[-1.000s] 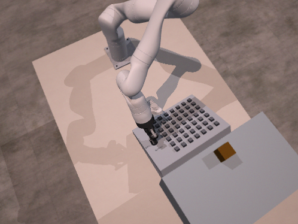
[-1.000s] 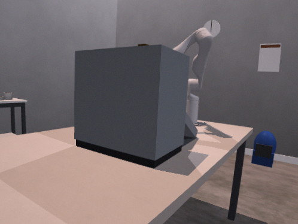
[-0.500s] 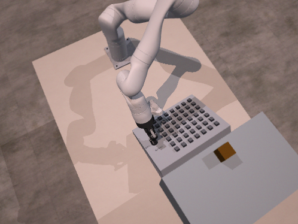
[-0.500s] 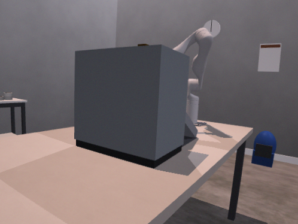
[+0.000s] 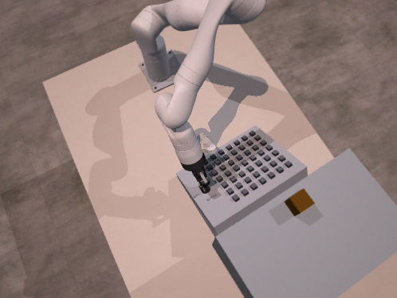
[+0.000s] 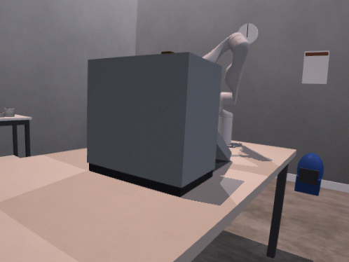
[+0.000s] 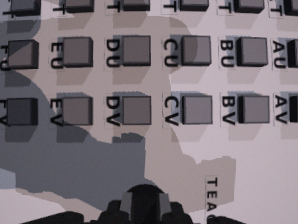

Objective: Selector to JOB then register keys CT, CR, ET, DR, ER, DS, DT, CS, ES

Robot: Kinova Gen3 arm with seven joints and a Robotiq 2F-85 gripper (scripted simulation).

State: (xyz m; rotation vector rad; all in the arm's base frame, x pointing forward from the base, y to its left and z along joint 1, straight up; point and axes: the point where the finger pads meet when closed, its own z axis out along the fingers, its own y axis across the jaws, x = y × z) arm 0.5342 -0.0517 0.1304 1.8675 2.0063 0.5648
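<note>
The black selector knob lies 1 cm below my hand and 1 cm ahead of it. The rest, counted from my hand: sloped keypad panel 11 cm to the left, 6 cm below, 2 cm ahead.
</note>
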